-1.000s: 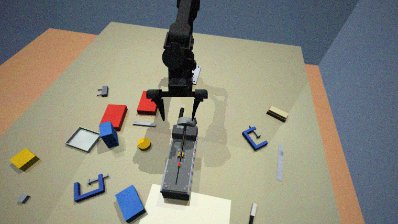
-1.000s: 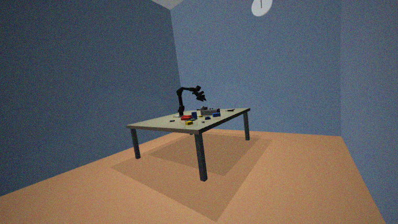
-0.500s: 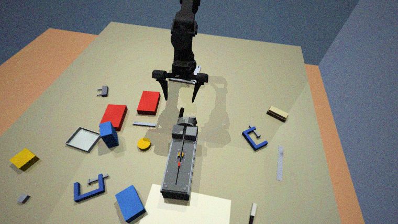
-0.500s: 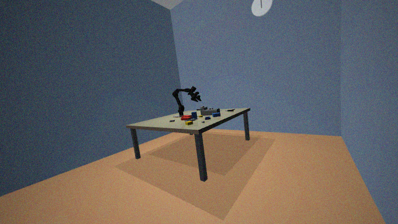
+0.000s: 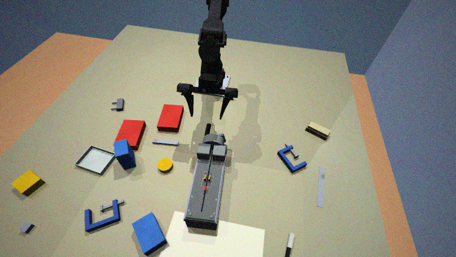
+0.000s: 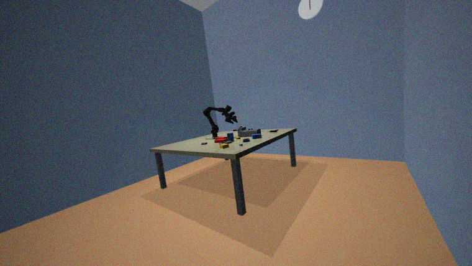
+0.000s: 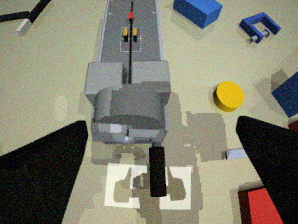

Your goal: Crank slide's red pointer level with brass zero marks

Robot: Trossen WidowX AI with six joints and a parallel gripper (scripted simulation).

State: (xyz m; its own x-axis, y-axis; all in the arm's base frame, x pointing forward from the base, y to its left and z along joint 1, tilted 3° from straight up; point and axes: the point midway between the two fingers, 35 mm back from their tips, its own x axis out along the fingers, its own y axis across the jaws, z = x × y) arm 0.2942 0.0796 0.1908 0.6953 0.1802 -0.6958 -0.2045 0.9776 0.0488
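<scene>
Now: the dark crank handle 2 cm behind my gripper tip, 1 cm to the right of it and 9 cm below it. The rest, counted from my gripper tip: red pointer 19 cm ahead, 7 cm to the left, 9 cm below; grey strip 2 cm ahead, 42 cm to the left, 17 cm below; grey tray 18 cm ahead, 35 cm to the right, 17 cm below.
</scene>
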